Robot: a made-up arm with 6 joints. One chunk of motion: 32 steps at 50 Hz.
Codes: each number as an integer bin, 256 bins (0 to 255) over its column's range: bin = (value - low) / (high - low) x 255, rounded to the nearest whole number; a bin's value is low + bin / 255 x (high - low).
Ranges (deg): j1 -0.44..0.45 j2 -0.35..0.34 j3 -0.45..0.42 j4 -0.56..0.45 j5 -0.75..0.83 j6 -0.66..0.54
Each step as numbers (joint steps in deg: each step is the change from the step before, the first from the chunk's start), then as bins.
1 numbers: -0.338 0.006 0.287 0.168 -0.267 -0.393
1 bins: 29 132 216 184 78 57
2 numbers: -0.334 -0.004 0.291 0.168 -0.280 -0.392
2 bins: 30 128 217 184 76 57
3 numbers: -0.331 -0.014 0.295 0.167 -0.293 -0.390
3 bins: 31 124 218 184 74 57
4 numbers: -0.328 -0.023 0.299 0.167 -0.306 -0.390
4 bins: 32 121 220 184 72 57
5 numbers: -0.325 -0.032 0.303 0.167 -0.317 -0.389
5 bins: 33 118 221 184 70 58
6 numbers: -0.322 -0.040 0.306 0.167 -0.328 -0.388
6 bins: 34 115 222 184 68 58
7 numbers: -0.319 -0.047 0.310 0.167 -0.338 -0.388
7 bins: 35 112 223 184 66 58
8 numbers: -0.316 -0.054 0.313 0.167 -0.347 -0.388
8 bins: 36 109 224 184 65 58
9 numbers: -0.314 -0.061 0.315 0.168 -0.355 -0.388
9 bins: 36 107 224 184 64 58
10 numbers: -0.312 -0.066 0.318 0.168 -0.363 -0.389
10 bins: 37 105 225 184 62 58
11 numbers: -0.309 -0.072 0.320 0.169 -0.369 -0.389
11 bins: 38 103 226 184 61 58
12 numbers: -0.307 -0.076 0.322 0.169 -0.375 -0.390
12 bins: 38 101 226 184 61 57
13 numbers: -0.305 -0.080 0.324 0.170 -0.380 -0.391
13 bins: 39 100 227 184 60 57
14 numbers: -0.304 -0.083 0.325 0.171 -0.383 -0.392
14 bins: 39 99 227 185 59 57
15 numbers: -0.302 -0.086 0.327 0.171 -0.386 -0.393
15 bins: 40 98 228 185 59 57
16 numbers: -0.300 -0.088 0.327 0.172 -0.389 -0.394
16 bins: 40 97 228 185 58 57
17 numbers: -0.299 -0.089 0.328 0.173 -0.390 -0.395
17 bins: 40 96 228 185 58 56
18 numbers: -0.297 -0.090 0.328 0.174 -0.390 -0.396
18 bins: 41 96 228 185 58 56
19 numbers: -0.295 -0.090 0.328 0.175 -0.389 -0.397
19 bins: 42 96 228 186 58 56
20 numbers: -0.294 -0.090 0.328 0.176 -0.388 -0.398
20 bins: 42 96 228 186 58 56
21 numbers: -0.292 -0.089 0.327 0.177 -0.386 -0.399
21 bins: 42 96 228 186 59 55
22 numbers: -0.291 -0.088 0.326 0.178 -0.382 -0.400
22 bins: 43 97 227 186 59 55
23 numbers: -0.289 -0.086 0.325 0.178 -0.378 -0.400
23 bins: 43 98 227 186 60 55
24 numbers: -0.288 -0.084 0.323 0.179 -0.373 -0.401
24 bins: 44 98 227 187 61 55
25 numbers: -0.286 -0.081 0.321 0.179 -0.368 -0.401
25 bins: 44 99 226 187 62 55
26 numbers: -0.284 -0.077 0.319 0.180 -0.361 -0.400
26 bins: 45 101 225 187 63 55
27 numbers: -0.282 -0.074 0.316 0.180 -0.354 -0.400
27 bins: 45 102 225 187 64 55
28 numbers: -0.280 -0.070 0.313 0.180 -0.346 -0.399
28 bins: 46 103 224 187 65 55
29 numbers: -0.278 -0.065 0.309 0.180 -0.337 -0.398
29 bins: 46 105 222 187 67 56
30 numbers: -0.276 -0.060 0.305 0.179 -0.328 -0.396
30 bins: 47 107 221 187 68 56
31 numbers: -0.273 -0.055 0.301 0.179 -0.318 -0.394
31 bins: 48 109 220 187 70 57
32 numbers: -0.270 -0.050 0.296 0.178 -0.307 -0.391
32 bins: 49 111 219 186 71 57
